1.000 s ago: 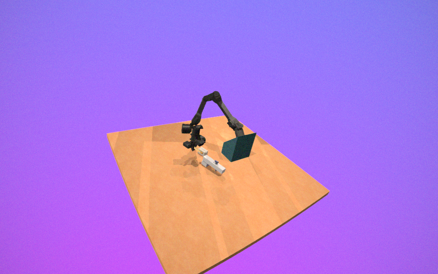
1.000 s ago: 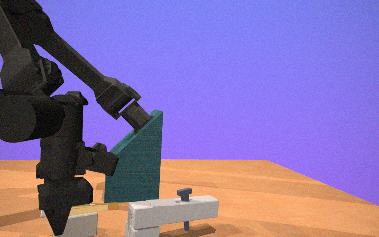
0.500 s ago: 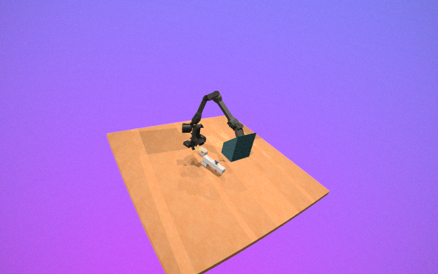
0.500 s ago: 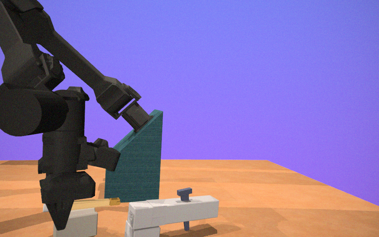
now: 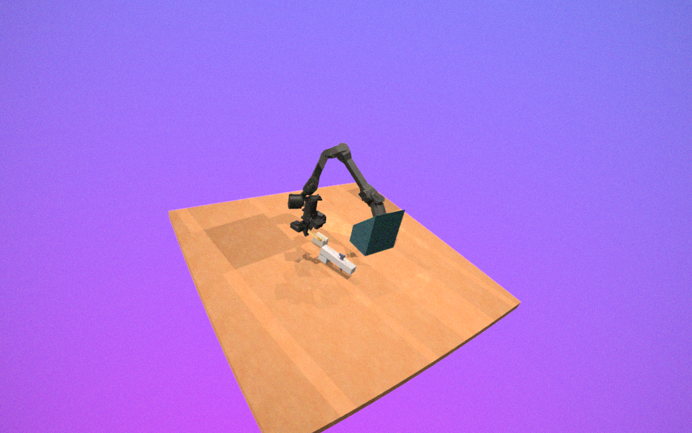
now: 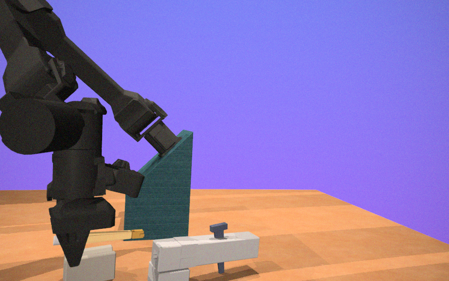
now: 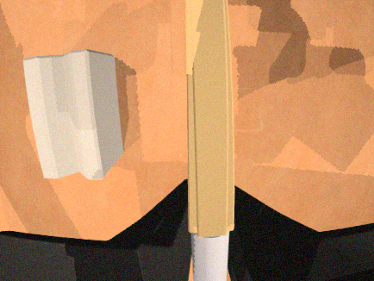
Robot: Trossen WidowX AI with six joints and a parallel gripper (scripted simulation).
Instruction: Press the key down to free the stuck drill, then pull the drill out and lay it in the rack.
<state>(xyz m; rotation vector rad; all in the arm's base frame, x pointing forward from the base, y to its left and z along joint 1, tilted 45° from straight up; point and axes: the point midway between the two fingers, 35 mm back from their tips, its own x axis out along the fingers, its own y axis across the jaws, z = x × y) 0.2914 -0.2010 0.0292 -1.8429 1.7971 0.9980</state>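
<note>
Now: the drill 1 cm behind my gripper tip, 4 cm to the left of it and 3 cm above it. Also, from my gripper tip: housing: 4 cm behind, 19 cm to the left, 2 cm below; then grey rack: 8 cm behind, 1 cm to the left, 4 cm below; then dark blue t-shaped key: 5 cm behind, 22 cm to the left, 1 cm below.
</note>
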